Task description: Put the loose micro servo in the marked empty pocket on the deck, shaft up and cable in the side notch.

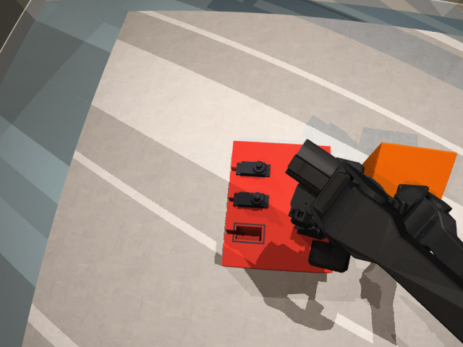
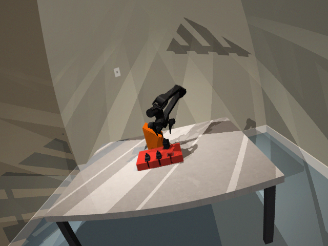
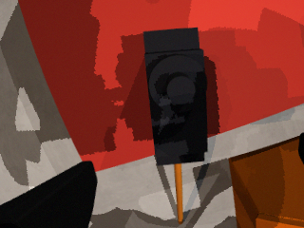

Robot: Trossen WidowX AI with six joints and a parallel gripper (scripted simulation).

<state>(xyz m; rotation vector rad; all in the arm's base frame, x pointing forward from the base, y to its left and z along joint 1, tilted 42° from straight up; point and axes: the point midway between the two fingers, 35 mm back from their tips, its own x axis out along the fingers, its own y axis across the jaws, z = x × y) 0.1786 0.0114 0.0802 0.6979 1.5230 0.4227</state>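
Right now my gripper tip is 4 cm short of the red deck, 6 cm to the left of it and 12 cm above it.
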